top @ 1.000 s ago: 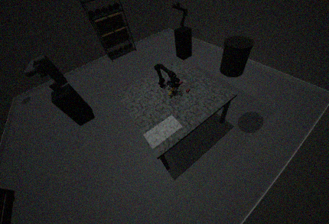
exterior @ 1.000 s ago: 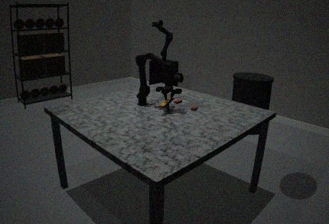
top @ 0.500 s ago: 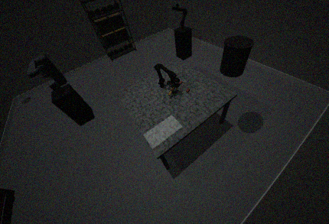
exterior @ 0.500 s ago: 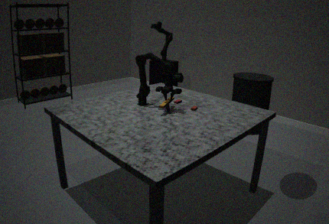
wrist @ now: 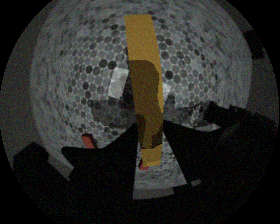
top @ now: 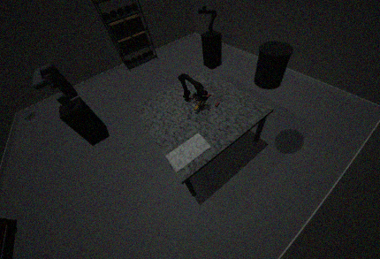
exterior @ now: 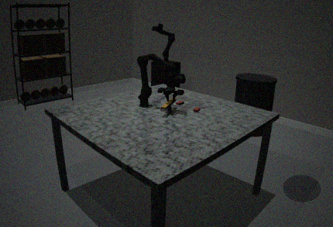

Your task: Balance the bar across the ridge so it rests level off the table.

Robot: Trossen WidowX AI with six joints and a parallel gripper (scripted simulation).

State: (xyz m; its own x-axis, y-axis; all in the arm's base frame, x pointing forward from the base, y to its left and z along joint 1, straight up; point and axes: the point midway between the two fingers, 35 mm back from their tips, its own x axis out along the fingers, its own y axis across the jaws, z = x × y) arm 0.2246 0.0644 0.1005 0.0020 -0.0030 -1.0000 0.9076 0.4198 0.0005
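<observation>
My gripper tip is 1 cm short of the yellow bar and 3 cm to the left of it.
</observation>
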